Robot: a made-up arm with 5 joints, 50 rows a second.
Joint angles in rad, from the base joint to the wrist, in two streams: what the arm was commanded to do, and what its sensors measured. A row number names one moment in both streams.
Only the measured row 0 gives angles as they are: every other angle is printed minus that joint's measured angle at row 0.
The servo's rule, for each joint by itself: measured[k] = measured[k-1] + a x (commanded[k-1-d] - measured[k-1]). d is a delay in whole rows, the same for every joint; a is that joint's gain. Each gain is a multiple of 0.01, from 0.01 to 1. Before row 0 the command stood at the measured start. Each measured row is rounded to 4 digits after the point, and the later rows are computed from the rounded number. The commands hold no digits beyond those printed.
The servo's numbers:
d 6
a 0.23 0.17 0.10 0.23 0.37
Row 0, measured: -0.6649 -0.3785 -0.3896 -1.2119 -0.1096
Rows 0 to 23, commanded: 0.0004 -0.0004 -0.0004 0.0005 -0.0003; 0.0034 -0.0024 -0.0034 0.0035 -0.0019; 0.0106 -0.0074 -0.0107 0.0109 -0.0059; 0.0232 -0.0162 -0.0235 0.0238 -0.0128; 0.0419 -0.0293 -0.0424 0.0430 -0.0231; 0.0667 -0.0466 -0.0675 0.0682 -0.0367; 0.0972 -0.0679 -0.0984 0.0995 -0.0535; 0.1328 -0.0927 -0.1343 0.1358 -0.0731; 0.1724 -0.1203 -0.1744 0.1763 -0.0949; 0.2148 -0.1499 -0.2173 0.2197 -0.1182; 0.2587 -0.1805 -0.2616 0.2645 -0.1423; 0.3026 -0.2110 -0.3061 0.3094 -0.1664; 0.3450 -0.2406 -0.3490 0.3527 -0.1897; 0.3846 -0.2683 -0.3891 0.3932 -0.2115; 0.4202 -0.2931 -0.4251 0.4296 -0.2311; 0.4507 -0.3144 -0.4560 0.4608 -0.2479; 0.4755 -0.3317 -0.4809 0.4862 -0.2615; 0.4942 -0.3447 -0.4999 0.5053 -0.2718; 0.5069 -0.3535 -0.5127 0.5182 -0.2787; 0.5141 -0.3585 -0.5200 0.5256 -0.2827; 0.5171 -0.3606 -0.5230 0.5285 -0.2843; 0.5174 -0.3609 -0.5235 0.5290 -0.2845; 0.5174 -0.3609 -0.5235 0.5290 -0.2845; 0.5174 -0.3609 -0.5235 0.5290 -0.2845
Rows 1 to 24, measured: 0.0000 0.0000 0.0000 0.0000 0.0000; 0.0000 0.0000 0.0000 0.0000 0.0000; 0.0000 0.0000 0.0000 0.0000 0.0000; 0.0000 0.0000 0.0000 0.0000 0.0000; 0.0000 0.0000 0.0000 0.0000 0.0000; 0.0000 0.0000 0.0000 0.0000 0.0000; 0.0001 -0.0001 0.0000 0.0001 -0.0001; 0.0009 -0.0005 -0.0003 0.0009 -0.0008; 0.0031 -0.0017 -0.0013 0.0032 -0.0027; 0.0077 -0.0042 -0.0035 0.0079 -0.0064; 0.0156 -0.0085 -0.0074 0.0160 -0.0126; 0.0274 -0.0150 -0.0134 0.0280 -0.0215; 0.0435 -0.0240 -0.0219 0.0444 -0.0333; 0.0640 -0.0357 -0.0331 0.0654 -0.0480; 0.0889 -0.0501 -0.0472 0.0909 -0.0654; 0.1179 -0.0671 -0.0642 0.1205 -0.0849; 0.1503 -0.0864 -0.0839 0.1536 -0.1061; 0.1853 -0.1076 -0.1061 0.1894 -0.1284; 0.2220 -0.1302 -0.1304 0.2270 -0.1511; 0.2594 -0.1537 -0.1563 0.2652 -0.1734; 0.2964 -0.1774 -0.1832 0.3030 -0.1947; 0.3319 -0.2007 -0.2105 0.3393 -0.2144; 0.3649 -0.2230 -0.2375 0.3731 -0.2318; 0.3946 -0.2437 -0.2637 0.4035 -0.2466
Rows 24 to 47, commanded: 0.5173 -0.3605 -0.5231 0.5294 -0.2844; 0.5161 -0.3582 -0.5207 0.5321 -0.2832; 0.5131 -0.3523 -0.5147 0.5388 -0.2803; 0.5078 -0.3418 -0.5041 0.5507 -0.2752; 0.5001 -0.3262 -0.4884 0.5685 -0.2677; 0.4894 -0.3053 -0.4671 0.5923 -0.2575; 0.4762 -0.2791 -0.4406 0.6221 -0.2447; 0.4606 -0.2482 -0.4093 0.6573 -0.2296; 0.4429 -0.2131 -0.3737 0.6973 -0.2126; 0.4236 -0.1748 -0.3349 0.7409 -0.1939; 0.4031 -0.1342 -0.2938 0.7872 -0.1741; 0.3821 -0.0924 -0.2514 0.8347 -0.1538; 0.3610 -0.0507 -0.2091 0.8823 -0.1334; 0.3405 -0.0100 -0.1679 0.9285 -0.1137; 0.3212 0.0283 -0.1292 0.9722 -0.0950; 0.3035 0.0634 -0.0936 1.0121 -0.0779; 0.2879 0.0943 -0.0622 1.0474 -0.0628; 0.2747 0.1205 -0.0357 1.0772 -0.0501; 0.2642 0.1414 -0.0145 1.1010 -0.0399; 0.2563 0.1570 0.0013 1.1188 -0.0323; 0.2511 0.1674 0.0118 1.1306 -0.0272; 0.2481 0.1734 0.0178 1.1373 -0.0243; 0.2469 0.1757 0.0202 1.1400 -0.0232; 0.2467 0.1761 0.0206 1.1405 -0.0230
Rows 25 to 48, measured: 0.4204 -0.2624 -0.2886 0.4299 -0.2585; 0.4420 -0.2787 -0.3117 0.4519 -0.2675; 0.4593 -0.2926 -0.3328 0.4695 -0.2737; 0.4727 -0.3042 -0.3519 0.4832 -0.2777; 0.4830 -0.3138 -0.3691 0.4937 -0.2802; 0.4909 -0.3218 -0.3845 0.5018 -0.2818; 0.4970 -0.3284 -0.3984 0.5081 -0.2828; 0.5014 -0.3335 -0.4106 0.5136 -0.2829; 0.5041 -0.3367 -0.4210 0.5194 -0.2819; 0.5050 -0.3376 -0.4293 0.5266 -0.2794; 0.5039 -0.3357 -0.4352 0.5362 -0.2751; 0.5006 -0.3305 -0.4384 0.5491 -0.2686; 0.4950 -0.3218 -0.4386 0.5659 -0.2598; 0.4871 -0.3093 -0.4357 0.5869 -0.2486; 0.4769 -0.2929 -0.4295 0.6123 -0.2353; 0.4646 -0.2728 -0.4200 0.6419 -0.2200; 0.4505 -0.2492 -0.4074 0.6753 -0.2030; 0.4348 -0.2225 -0.3918 0.7120 -0.1848; 0.4178 -0.1933 -0.3735 0.7512 -0.1658; 0.4000 -0.1621 -0.3529 0.7920 -0.1465; 0.3819 -0.1297 -0.3305 0.8334 -0.1274; 0.3639 -0.0969 -0.3068 0.8745 -0.1091; 0.3464 -0.0644 -0.2823 0.9143 -0.0920; 0.3299 -0.0330 -0.2576 0.9518 -0.0765
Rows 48 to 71, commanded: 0.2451 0.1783 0.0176 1.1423 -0.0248; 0.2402 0.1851 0.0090 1.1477 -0.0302; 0.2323 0.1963 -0.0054 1.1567 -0.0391; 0.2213 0.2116 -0.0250 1.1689 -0.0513; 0.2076 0.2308 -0.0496 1.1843 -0.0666; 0.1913 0.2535 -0.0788 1.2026 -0.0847; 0.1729 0.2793 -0.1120 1.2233 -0.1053; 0.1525 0.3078 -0.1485 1.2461 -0.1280; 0.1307 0.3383 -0.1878 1.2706 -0.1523; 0.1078 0.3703 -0.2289 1.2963 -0.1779; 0.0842 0.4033 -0.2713 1.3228 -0.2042; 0.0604 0.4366 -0.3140 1.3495 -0.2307; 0.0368 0.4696 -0.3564 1.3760 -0.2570; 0.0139 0.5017 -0.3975 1.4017 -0.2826; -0.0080 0.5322 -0.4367 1.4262 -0.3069; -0.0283 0.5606 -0.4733 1.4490 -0.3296; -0.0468 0.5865 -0.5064 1.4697 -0.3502; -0.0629 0.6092 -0.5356 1.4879 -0.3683; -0.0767 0.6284 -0.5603 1.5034 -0.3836; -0.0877 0.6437 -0.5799 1.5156 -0.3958; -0.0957 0.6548 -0.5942 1.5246 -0.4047; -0.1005 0.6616 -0.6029 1.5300 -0.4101; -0.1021 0.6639 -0.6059 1.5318 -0.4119; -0.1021 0.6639 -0.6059 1.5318 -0.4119
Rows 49 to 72, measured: 0.3148 -0.0034 -0.2333 0.9861 -0.0630; 0.3013 0.0239 -0.2098 1.0166 -0.0516; 0.2898 0.0483 -0.1876 1.0428 -0.0426; 0.2802 0.0696 -0.1671 1.0645 -0.0358; 0.2725 0.0876 -0.1484 1.0819 -0.0311; 0.2666 0.1026 -0.1315 1.0954 -0.0281; 0.2617 0.1155 -0.1166 1.1062 -0.0269; 0.2568 0.1273 -0.1040 1.1157 -0.0281; 0.2512 0.1390 -0.0941 1.1251 -0.0322; 0.2443 0.1513 -0.0872 1.1352 -0.0393; 0.2359 0.1648 -0.0834 1.1465 -0.0494; 0.2256 0.1799 -0.0829 1.1594 -0.0625; 0.2135 0.1968 -0.0858 1.1741 -0.0783; 0.1995 0.2157 -0.0921 1.1907 -0.0967; 0.1837 0.2365 -0.1017 1.2091 -0.1173; 0.1662 0.2592 -0.1144 1.2292 -0.1397; 0.1473 0.2837 -0.1301 1.2507 -0.1636; 0.1273 0.3097 -0.1485 1.2734 -0.1884; 0.1065 0.3369 -0.1693 1.2970 -0.2138; 0.0852 0.3649 -0.1921 1.3211 -0.2393; 0.0638 0.3933 -0.2166 1.3453 -0.2643; 0.0426 0.4217 -0.2423 1.3692 -0.2885; 0.0220 0.4497 -0.2687 1.3923 -0.3113; 0.0025 0.4768 -0.2954 1.4143 -0.3324
